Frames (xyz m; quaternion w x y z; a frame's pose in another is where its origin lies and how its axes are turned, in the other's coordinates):
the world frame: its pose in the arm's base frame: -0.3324 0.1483 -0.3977 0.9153 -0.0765 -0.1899 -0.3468
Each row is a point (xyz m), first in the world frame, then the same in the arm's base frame.
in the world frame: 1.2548 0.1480 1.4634
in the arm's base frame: 0.1972 -0.1035 1.4446
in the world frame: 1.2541 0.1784 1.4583
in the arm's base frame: 0.2184 -0.0817 1.4394
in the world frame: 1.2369 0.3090 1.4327
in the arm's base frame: 0.3009 0.0194 1.4080
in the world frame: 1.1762 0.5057 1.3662
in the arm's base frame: 0.4093 0.1852 1.3211
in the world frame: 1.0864 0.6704 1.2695
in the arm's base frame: 0.4854 0.3364 1.1951
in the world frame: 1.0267 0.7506 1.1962
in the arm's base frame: 0.5192 0.4126 1.1034
